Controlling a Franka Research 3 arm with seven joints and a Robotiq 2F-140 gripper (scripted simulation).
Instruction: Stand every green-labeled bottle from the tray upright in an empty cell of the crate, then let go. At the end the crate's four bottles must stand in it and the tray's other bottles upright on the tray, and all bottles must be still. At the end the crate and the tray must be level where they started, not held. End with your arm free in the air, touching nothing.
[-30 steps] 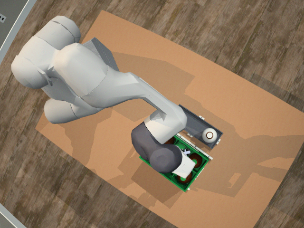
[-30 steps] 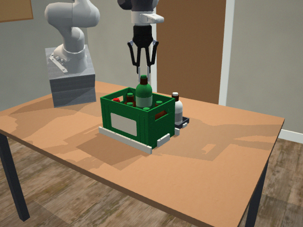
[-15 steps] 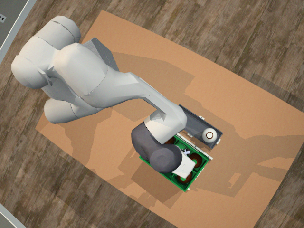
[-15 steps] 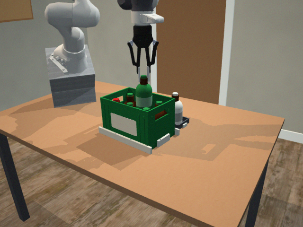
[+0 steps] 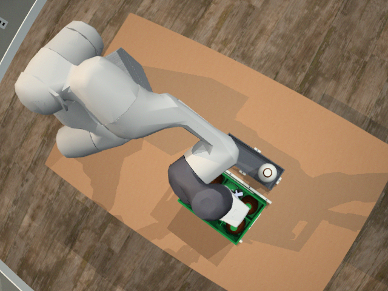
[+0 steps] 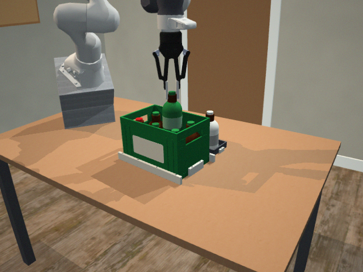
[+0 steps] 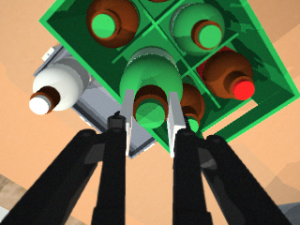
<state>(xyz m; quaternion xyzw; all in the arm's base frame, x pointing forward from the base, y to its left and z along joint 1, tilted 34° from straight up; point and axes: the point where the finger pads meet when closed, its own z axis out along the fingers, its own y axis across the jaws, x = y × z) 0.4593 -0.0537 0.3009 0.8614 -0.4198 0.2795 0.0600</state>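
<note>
Right now my hand is 19 cm above the green crate, 4 cm to the left of it and 1 cm past it. Also, from my hand: white-labeled bottle 19 cm below, 12 cm to the left, 10 cm ahead; grey tray 26 cm below, 14 cm to the left, 2 cm ahead.
</note>
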